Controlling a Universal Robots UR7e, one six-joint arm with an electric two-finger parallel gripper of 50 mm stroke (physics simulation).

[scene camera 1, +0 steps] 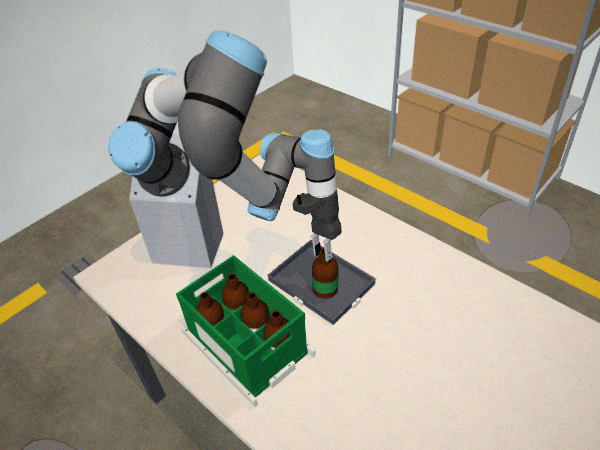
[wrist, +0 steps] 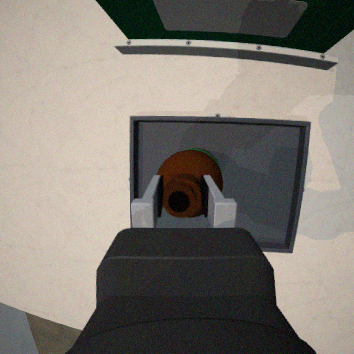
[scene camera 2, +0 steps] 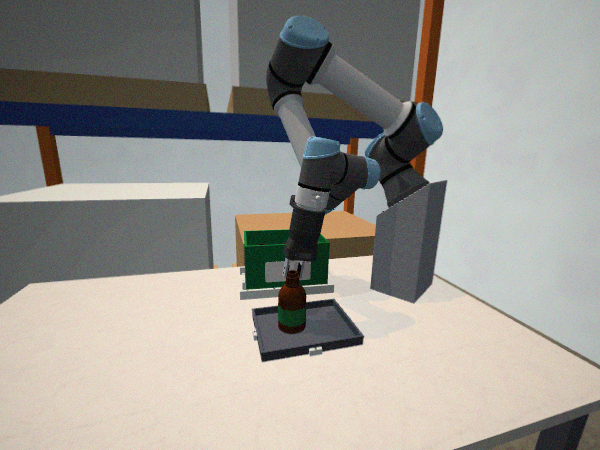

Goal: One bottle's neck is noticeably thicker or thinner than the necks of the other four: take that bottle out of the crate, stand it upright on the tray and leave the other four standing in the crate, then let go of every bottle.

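Frame: origin at the arm's base, x ahead, y left, z up, level; metres.
Seen in the pictures: gripper, fingertip midpoint: (scene camera 1: 323, 256) (wrist: 181, 187) (scene camera 2: 291, 276); arm's base, link origin: (scene camera 1: 164, 170) (scene camera 2: 410, 198).
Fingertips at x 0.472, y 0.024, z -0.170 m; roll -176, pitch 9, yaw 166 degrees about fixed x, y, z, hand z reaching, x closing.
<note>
Pixels of each thing's middle, then the offset from my fingertips to it.
- taken-out brown bottle with a green label, body centre: (wrist: 189, 181) (scene camera 2: 292, 299) (scene camera 1: 325, 270) dz -0.063, dx +0.001, dy +0.007 m
- dark tray, body centre: (wrist: 213, 183) (scene camera 2: 303, 325) (scene camera 1: 321, 279) dz -0.135, dx -0.022, dy +0.029 m
- green crate, body centre: (scene camera 1: 243, 324) (scene camera 2: 284, 260) dz -0.060, dx -0.112, dy -0.248 m
The taken-out brown bottle with a green label (scene camera 1: 325, 275) (scene camera 2: 292, 305) (wrist: 192, 165) is upright inside the rim of the dark tray (scene camera 1: 354, 302) (scene camera 2: 345, 320) (wrist: 265, 190). No gap shows under its base; I cannot tell whether it bears on the tray floor. My gripper (scene camera 1: 322, 255) (scene camera 2: 294, 273) (wrist: 181, 187) points down and is shut on its neck. In scene camera 1, the other brown bottles (scene camera 1: 234, 294) (scene camera 1: 209, 310) (scene camera 1: 255, 312) (scene camera 1: 275, 326) stand in the green crate (scene camera 1: 287, 345) (scene camera 2: 286, 239) (wrist: 125, 15). Their label bands are hidden, and neck thicknesses are hard to compare.
The crate stands beside the tray, with pale rails (scene camera 1: 220, 367) (scene camera 2: 285, 295) (wrist: 225, 52) along its base. Small pale clips (scene camera 1: 356, 302) (scene camera 2: 315, 351) sit at the tray's outer edge. The arm's grey pedestal (scene camera 1: 170, 235) (scene camera 2: 405, 250) stands near the crate and tray.
</note>
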